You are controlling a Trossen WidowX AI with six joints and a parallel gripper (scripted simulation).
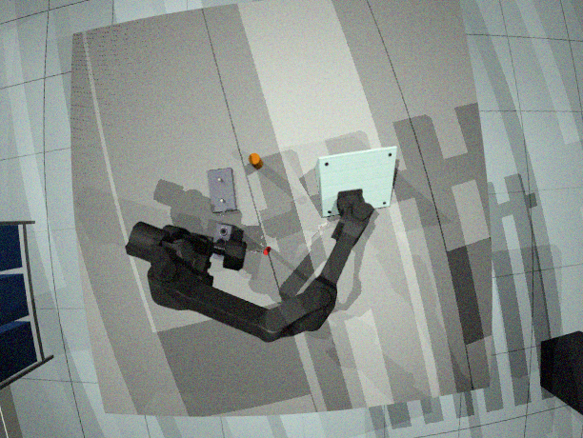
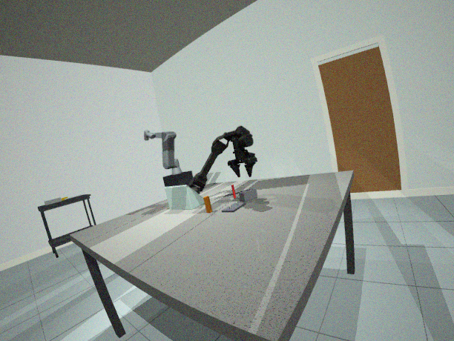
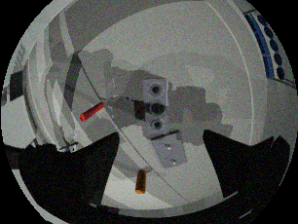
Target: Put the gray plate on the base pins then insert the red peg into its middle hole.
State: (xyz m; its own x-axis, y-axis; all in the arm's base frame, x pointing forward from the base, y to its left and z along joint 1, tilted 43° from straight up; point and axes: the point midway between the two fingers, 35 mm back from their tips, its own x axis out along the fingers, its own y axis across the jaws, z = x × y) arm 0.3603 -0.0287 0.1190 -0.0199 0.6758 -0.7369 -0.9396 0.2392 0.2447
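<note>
Now: gripper tip 1 cm to the right of the gray plate and 9 cm above it. From my gripper tip the other things lie so: base: 1 cm behind, 14 cm to the right, 12 cm below; then red peg: 12 cm behind, 4 cm to the left, 9 cm below; then orange cylinder: 12 cm behind, 20 cm to the right, 9 cm below.
</note>
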